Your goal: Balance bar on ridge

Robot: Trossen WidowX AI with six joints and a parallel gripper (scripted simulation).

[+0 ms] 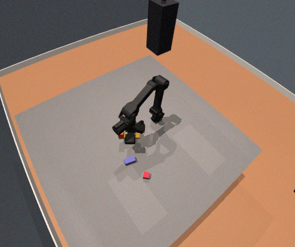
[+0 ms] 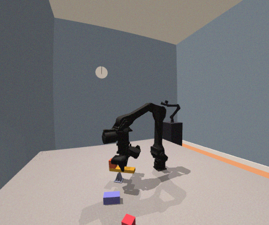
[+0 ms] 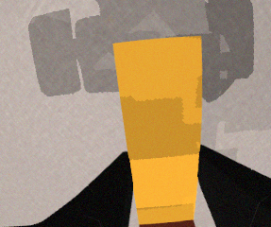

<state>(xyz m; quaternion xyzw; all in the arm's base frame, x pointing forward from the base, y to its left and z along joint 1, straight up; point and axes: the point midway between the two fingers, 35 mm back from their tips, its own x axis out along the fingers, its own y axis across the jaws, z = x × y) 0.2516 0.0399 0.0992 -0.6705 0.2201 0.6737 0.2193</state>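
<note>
Right now the ridge is 2 cm to the right of my gripper tip, 2 cm below it and 2 cm ahead of it. The rest, counted from my gripper tip: red cube: 25 cm to the left, 6 cm ahead, 5 cm below; bar: 3 cm ahead, 2 cm to the right, 2 cm above; purple block: 12 cm to the left, 9 cm ahead, 5 cm below.
</note>
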